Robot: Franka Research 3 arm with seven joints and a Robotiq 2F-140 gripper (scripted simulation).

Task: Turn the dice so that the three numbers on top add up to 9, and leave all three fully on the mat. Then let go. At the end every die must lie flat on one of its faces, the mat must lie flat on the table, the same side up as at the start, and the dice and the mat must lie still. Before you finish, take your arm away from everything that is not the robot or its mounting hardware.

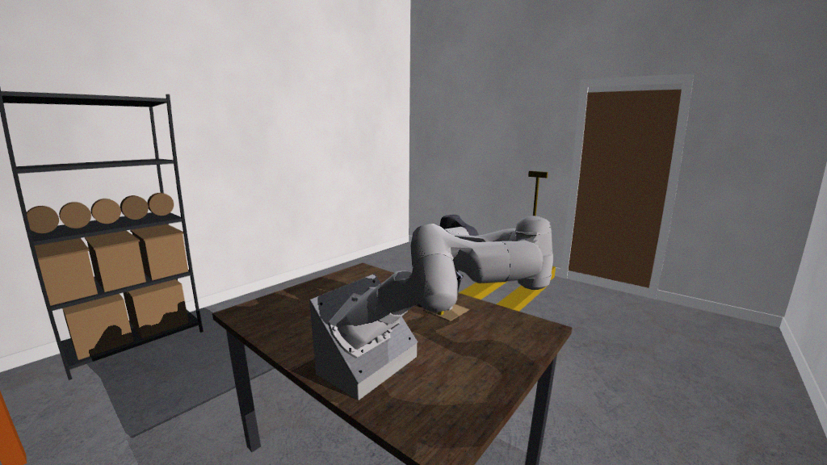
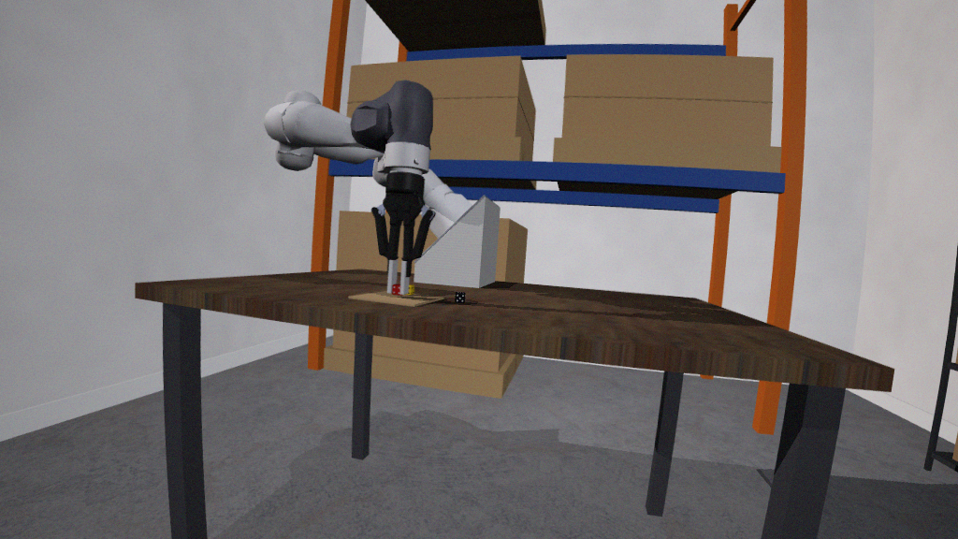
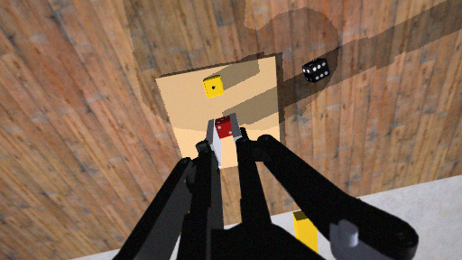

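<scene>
My gripper is now 30 mm above the red die. From my hand the other things lie so: yellow die (50 mm behind, 30 mm below, 10 mm to the left); black die (120 mm to the left, 30 mm below, 20 mm behind); tan mat (40 mm below).
</scene>
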